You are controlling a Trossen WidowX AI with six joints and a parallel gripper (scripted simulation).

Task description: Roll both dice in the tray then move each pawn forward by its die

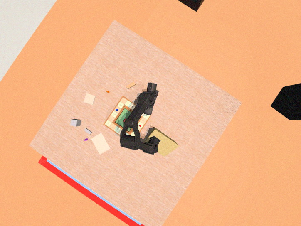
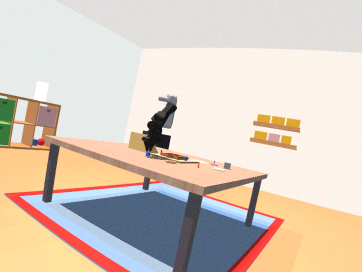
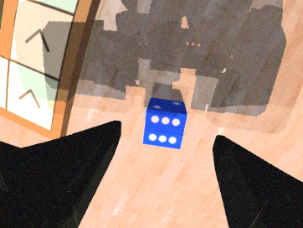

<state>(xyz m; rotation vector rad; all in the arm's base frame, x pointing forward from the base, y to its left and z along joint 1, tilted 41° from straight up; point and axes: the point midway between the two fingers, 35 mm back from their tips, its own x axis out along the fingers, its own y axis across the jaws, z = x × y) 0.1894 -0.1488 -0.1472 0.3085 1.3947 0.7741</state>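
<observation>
Now: the red pawn 3 cm behind my gripper tip, 20 cm to the left of it and 1 cm below it. From my gripper tip the other things lie so: green tray: 8 cm ahead, 22 cm to the left, 3 cm below; tan block: 22 cm ahead, 3 cm to the right, 3 cm below; blue pawn: 19 cm ahead, 20 cm to the left, 1 cm below.
</observation>
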